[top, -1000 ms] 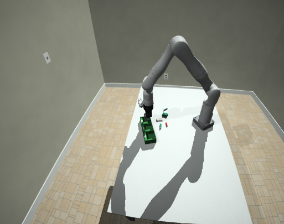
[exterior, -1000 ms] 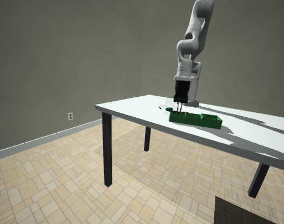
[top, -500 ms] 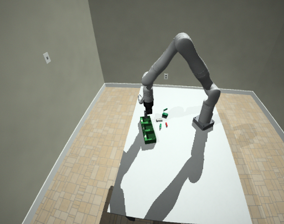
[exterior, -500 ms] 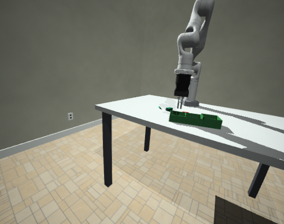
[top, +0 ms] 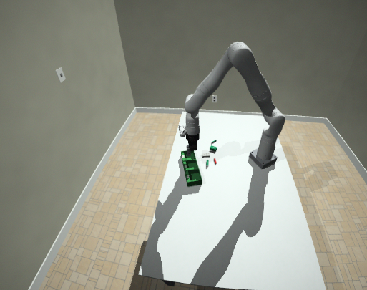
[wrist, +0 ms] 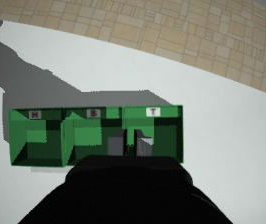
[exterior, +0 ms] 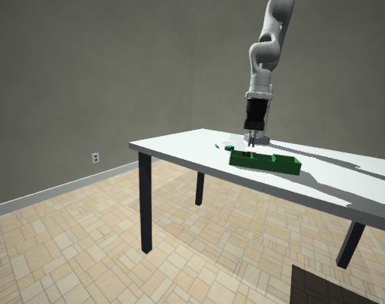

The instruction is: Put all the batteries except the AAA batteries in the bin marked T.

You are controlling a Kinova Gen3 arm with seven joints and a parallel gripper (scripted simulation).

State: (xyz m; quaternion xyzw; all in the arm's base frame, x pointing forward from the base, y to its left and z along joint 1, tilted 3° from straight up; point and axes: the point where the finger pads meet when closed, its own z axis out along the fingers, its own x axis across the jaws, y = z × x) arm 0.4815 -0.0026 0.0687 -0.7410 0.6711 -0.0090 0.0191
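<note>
The green bin tray is 10 mm behind my hand, 50 mm to the left of it and 70 mm below it. From my hand the other things lie so: green block-shaped battery: 160 mm behind, 120 mm to the right, 80 mm below; white domino: 120 mm behind, 60 mm to the right, 90 mm below; red battery: 170 mm behind, 90 mm below.
</note>
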